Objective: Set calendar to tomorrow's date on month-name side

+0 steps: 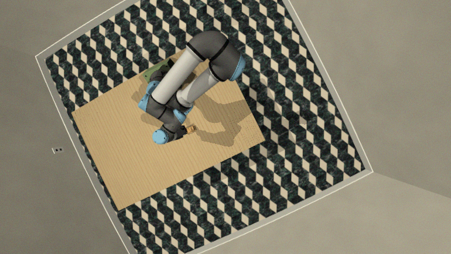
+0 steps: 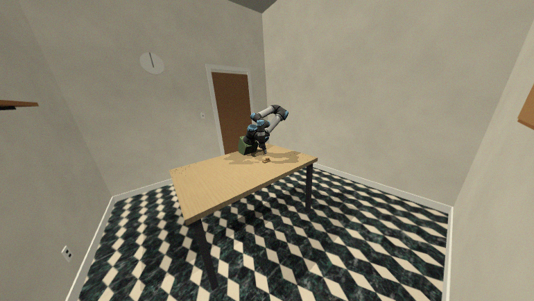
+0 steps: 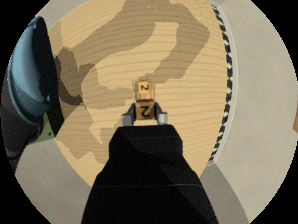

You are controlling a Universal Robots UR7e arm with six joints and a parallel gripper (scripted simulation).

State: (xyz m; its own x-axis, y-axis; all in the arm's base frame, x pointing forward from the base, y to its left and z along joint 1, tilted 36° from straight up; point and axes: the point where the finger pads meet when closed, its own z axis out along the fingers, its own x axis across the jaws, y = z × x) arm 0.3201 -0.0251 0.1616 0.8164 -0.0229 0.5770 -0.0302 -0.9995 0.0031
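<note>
Now: hand 2 cm to the right of the wooden tray and 12 cm above it. Also, from my hand: wooden cube 1 cm below.
</note>
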